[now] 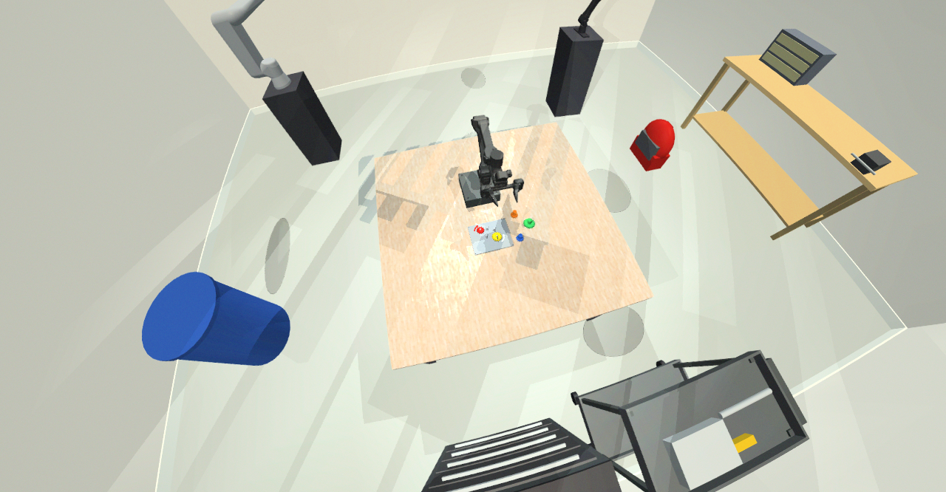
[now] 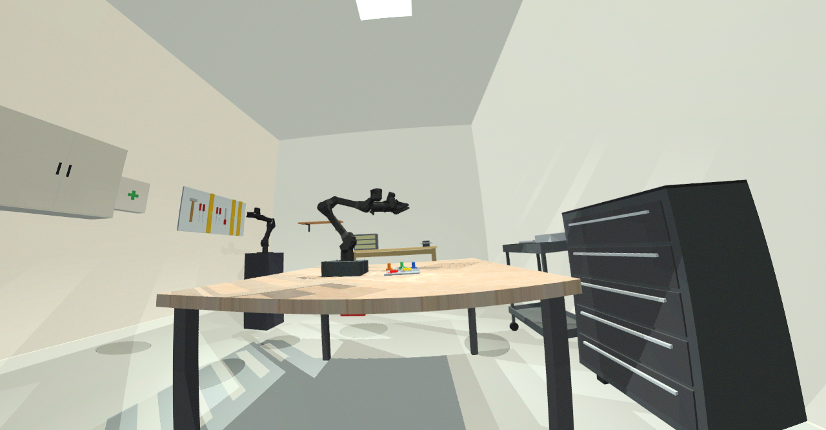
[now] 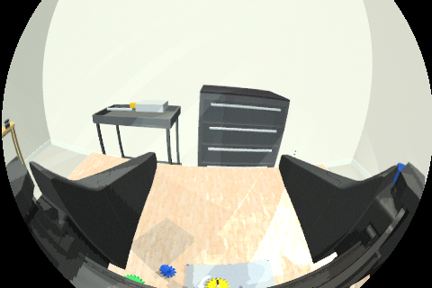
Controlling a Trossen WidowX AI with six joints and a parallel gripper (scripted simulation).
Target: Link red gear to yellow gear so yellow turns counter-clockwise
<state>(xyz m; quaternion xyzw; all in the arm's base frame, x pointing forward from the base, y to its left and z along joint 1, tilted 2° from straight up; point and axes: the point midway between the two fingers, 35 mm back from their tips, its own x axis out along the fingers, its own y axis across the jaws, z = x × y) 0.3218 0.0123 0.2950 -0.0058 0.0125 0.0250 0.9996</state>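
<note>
Right now my gripper tip is 340 mm above the orange gear, 150 mm past it and 100 mm to the right of it. Round my gripper tip: red gear (340 mm below, 100 mm to the right, 90 mm behind); grey board (350 mm below, 60 mm to the right, 50 mm behind); blue gear (340 mm below, 90 mm to the left).
</note>
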